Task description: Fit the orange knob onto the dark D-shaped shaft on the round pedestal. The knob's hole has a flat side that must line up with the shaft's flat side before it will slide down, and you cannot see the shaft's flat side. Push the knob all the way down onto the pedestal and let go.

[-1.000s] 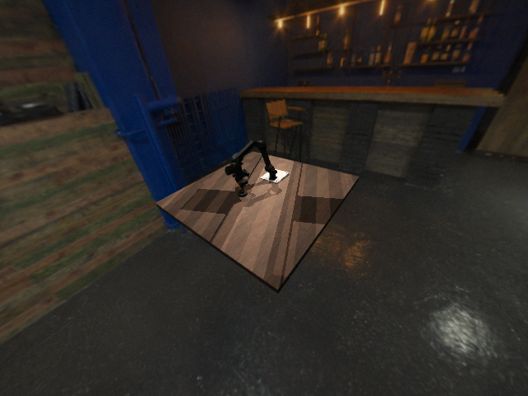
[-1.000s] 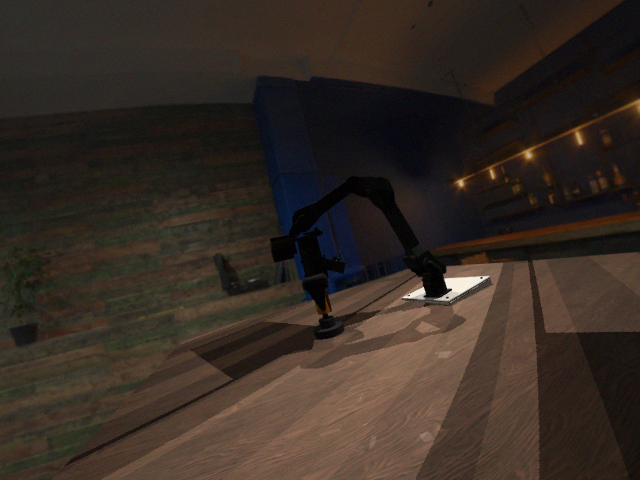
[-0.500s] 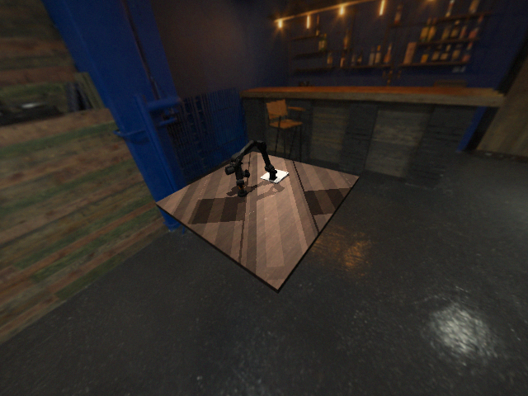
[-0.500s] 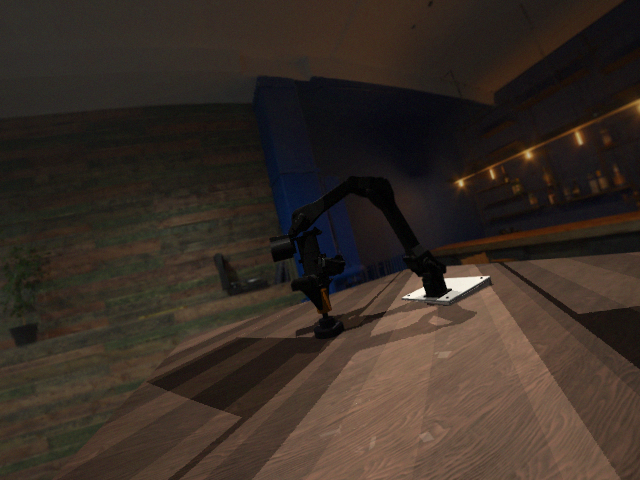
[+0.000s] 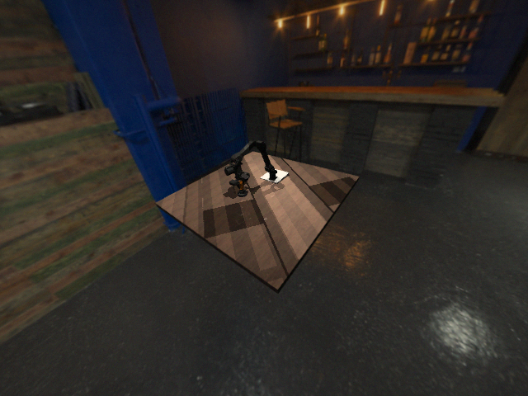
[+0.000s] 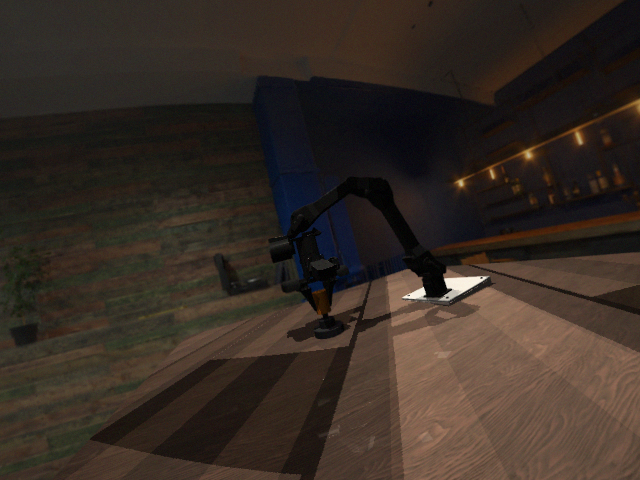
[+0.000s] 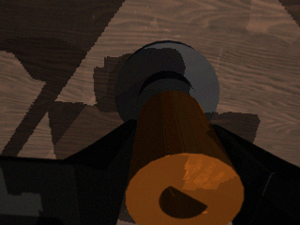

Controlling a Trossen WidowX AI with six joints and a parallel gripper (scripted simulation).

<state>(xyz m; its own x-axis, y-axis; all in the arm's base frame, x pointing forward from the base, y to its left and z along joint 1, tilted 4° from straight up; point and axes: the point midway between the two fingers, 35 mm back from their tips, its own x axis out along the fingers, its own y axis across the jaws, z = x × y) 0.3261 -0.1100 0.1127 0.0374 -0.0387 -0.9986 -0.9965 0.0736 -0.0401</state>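
Right now the orange knob is 2 cm above my gripper tip. Also, from my gripper tip: dark round pedestal (4 cm below).
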